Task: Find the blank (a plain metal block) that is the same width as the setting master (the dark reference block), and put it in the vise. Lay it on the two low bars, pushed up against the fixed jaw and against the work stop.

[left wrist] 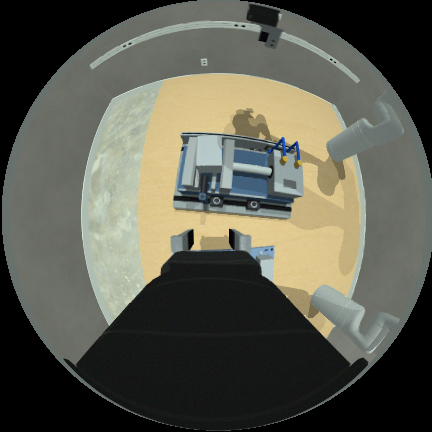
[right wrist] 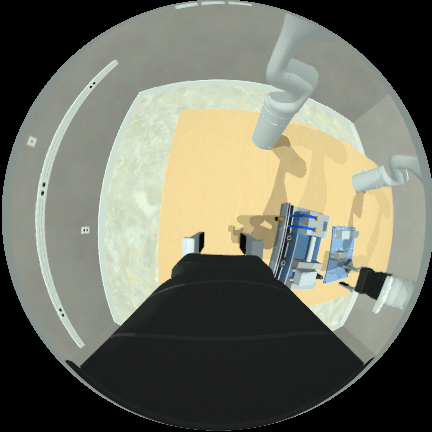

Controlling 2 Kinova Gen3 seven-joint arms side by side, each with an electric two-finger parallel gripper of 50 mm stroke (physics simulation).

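Where they show: left gripper, between the fingertips: (left wrist: 210,236) (right wrist: 341,274); right gripper, between the fingertips: (left wrist: 265,43) (right wrist: 221,239); left arm's base, origin of its link: (left wrist: 319,294) (right wrist: 355,183); right arm's base, origin of its link: (left wrist: 333,150) (right wrist: 263,139).
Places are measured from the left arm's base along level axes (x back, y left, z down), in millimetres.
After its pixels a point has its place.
Note:
The vise (left wrist: 250,185) @[x -324, y -345, z -60 mm] (right wrist: 301,242) @[x -313, y -404, z -60 mm] stands on the wooden table. A plain light grey block (left wrist: 209,151) @[x -409, y -386, z -116 mm] (right wrist: 304,278) @[x -410, y -405, z -116 mm] is between its jaws, close beside the left one in the left wrist view; contact with that jaw or the work stop cannot be told. The blue plate (left wrist: 255,254) @[x -288, y -183, z -8 mm] (right wrist: 332,273) @[x -446, y -143, z -9 mm] beside the vise carries light grey blocks, one (right wrist: 340,255) @[x -356, y -164, z -44 mm] near its middle. The setting master cannot be told clearly near the left fingers. My left gripper (left wrist: 210,236) @[x -399, y -249, z -135 mm] (right wrist: 341,274) @[x -399, y -249, z -135 mm] is open and empty by the plate's end. My right gripper (right wrist: 221,239) @[x -303, y -659, z -234 mm] is open and empty, away from the vise.
Blue bent tubes (left wrist: 283,147) @[x -267, y -418, z -109 mm] (right wrist: 303,216) with gold tips rise at the vise's screw end. Two grey arm sections (left wrist: 367,140) @[x 27, y -510, z -175 mm] (left wrist: 337,302) @[x -28, y -36, z -110 mm] stand at the table's right side in the left wrist view. A pale marbled surface (left wrist: 112,200) (right wrist: 132,200) borders the wooden table.

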